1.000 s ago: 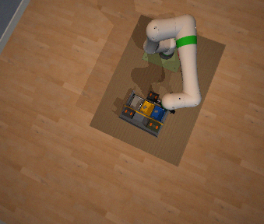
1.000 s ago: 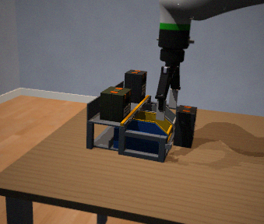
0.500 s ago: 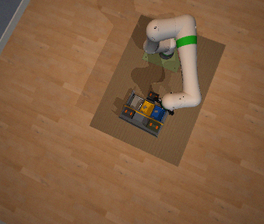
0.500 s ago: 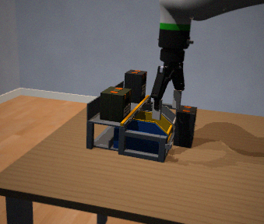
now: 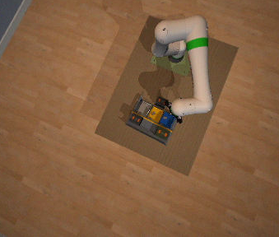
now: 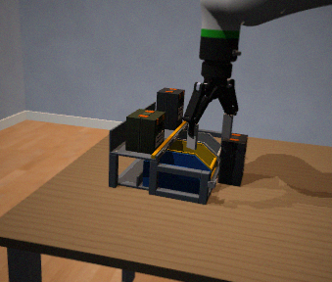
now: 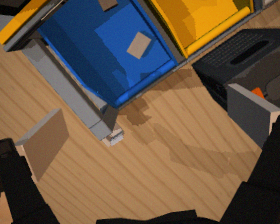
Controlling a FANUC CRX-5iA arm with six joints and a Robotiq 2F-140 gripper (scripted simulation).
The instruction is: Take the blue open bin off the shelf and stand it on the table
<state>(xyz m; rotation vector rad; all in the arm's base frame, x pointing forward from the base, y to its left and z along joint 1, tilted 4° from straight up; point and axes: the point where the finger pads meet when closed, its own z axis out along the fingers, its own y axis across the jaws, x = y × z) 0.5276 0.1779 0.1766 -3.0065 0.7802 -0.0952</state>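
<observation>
Right now the blue bin is 11 cm below my hand and 8 cm ahead of it. From my hand the other things lie so: grey bin 23 cm to the right, 11 cm below, 7 cm ahead; then yellow bin 11 cm to the right, 11 cm below, 8 cm ahead.
</observation>
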